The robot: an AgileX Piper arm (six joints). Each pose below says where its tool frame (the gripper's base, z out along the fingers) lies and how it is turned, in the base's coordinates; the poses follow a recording.
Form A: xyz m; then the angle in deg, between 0 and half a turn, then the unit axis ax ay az.
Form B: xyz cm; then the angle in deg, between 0 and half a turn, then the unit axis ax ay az. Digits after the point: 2 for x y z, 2 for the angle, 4 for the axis.
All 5 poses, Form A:
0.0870 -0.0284 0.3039 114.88 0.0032 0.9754 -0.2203
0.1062 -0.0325 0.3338 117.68 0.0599 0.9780 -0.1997
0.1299 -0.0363 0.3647 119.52 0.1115 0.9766 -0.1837
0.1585 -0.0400 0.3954 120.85 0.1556 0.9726 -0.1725
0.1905 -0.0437 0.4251 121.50 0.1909 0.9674 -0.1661
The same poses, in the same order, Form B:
8.70 -2.84 30.39 114.88 0.0032 0.9754 -0.2203
10.62 -3.25 33.38 117.68 0.0599 0.9780 -0.1997
12.99 -3.63 36.47 119.52 0.1115 0.9766 -0.1837
15.85 -4.00 39.54 120.85 0.1556 0.9726 -0.1725
19.05 -4.37 42.51 121.50 0.1909 0.9675 -0.1661

